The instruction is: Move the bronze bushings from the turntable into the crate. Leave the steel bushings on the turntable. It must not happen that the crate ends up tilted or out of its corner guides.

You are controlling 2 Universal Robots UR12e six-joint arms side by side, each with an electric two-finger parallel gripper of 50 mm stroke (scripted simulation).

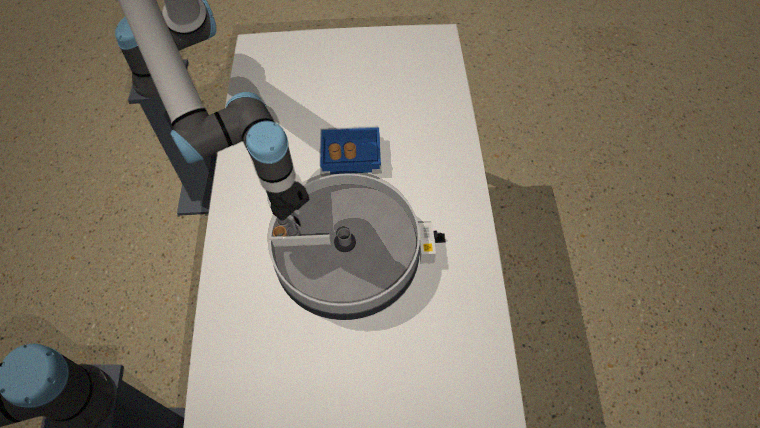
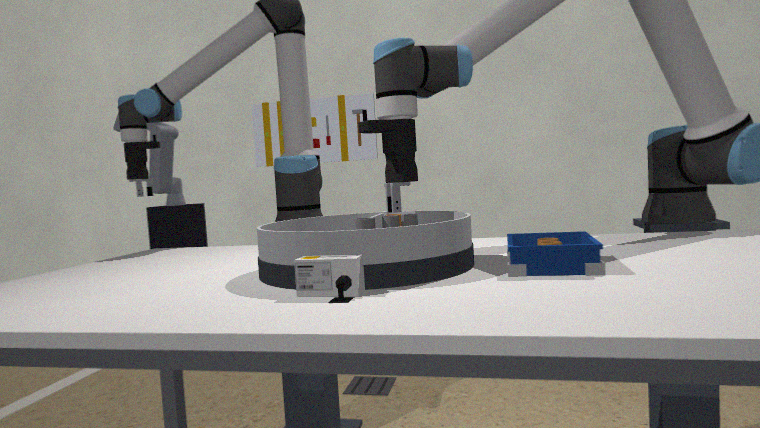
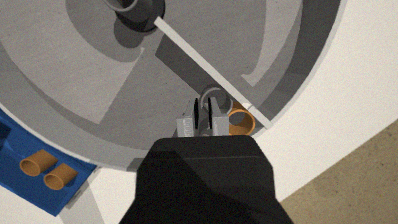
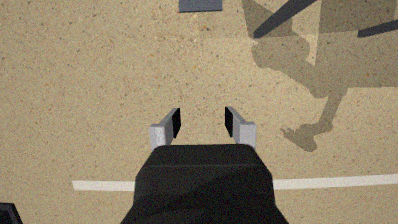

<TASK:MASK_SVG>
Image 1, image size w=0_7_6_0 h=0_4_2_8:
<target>blue crate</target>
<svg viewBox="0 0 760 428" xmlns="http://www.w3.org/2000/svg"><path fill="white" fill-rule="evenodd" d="M379 127L322 130L320 168L322 168L322 171L330 171L330 174L372 173L372 169L380 169ZM333 143L337 143L341 147L342 156L338 160L331 159L329 155L329 146ZM348 142L352 142L356 146L356 157L353 159L347 159L344 154L344 145Z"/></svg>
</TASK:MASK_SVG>
